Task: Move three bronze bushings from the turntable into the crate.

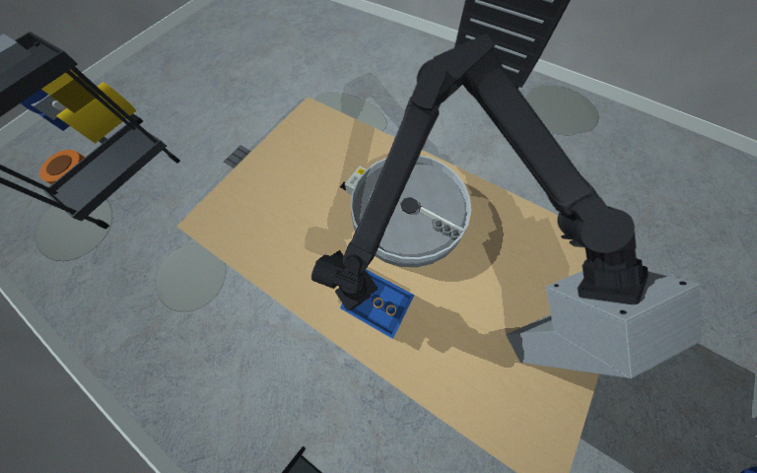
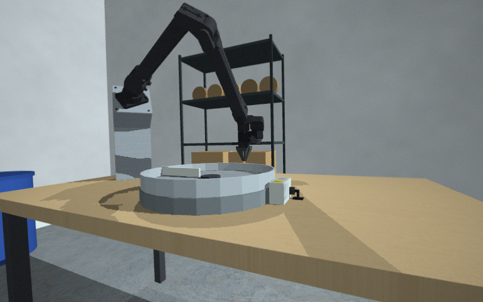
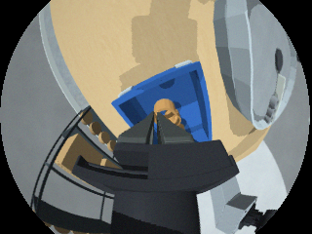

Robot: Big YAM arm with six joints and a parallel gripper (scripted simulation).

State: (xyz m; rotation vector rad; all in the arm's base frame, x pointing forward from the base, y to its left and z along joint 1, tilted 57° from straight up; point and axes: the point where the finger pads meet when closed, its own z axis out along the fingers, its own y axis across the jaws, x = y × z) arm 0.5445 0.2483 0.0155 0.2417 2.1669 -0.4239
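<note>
Now: the blue crate 50 mm below my hand, 50 mm behind it and 10 mm to the right of it. The rest, counted from my hand: grey turntable (370 mm to the right, 30 mm below, 10 mm behind).
</note>
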